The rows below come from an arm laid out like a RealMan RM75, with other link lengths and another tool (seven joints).
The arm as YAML. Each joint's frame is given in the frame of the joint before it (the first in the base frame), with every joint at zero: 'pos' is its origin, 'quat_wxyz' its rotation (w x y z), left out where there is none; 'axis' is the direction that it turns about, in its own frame. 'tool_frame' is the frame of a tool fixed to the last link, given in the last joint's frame.
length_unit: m
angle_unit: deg
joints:
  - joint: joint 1
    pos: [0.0, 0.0, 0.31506]
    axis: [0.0, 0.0, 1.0]
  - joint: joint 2
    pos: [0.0, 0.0, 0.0]
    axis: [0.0, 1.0, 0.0]
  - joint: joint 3
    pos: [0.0, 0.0, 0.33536]
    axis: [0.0, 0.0, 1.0]
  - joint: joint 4
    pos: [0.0, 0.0, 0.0]
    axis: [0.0, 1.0, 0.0]
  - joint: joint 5
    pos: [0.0, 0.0, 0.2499]
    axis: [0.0, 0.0, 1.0]
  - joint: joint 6
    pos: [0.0, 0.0, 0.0]
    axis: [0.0, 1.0, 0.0]
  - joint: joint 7
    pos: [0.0, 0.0, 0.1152]
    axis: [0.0, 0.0, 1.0]
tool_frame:
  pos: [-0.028, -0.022, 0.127]
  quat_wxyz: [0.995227, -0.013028, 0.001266, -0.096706]
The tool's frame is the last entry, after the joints.
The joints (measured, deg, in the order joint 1, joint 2, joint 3, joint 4, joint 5, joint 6, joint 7), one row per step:
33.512 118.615 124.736 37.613 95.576 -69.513 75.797
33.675 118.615 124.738 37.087 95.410 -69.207 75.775
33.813 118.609 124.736 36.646 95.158 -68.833 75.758
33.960 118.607 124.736 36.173 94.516 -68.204 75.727
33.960 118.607 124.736 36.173 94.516 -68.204 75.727
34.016 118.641 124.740 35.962 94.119 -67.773 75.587
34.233 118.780 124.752 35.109 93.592 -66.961 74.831
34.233 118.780 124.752 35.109 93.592 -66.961 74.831
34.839 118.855 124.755 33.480 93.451 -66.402 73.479
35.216 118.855 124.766 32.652 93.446 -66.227 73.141
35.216 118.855 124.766 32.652 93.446 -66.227 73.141
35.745 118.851 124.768 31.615 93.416 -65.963 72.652
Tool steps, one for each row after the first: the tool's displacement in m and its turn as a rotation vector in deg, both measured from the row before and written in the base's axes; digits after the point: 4 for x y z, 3 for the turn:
0.0018 0.0006 -0.0025 -0.228 -0.130 -0.421
0.0021 0.0007 -0.0024 -0.177 -0.259 -0.428
0.0036 0.0009 -0.0036 -0.223 -0.696 -0.586
0.0000 0.0000 0.0000 0.000 0.000 0.000
0.0021 0.0005 -0.0021 -0.021 -0.509 -0.288
0.0038 0.0004 -0.0058 -0.053 -0.886 -0.447
0.0000 0.0000 0.0000 0.000 0.000 0.000
0.0018 0.0003 -0.0076 -0.244 -0.686 -0.056
0.0002 0.0004 -0.0034 -0.288 -0.072 -0.123
0.0000 0.0000 0.0000 0.000 0.000 0.000
-0.0002 0.0007 -0.0044 -0.328 -0.184 -0.073

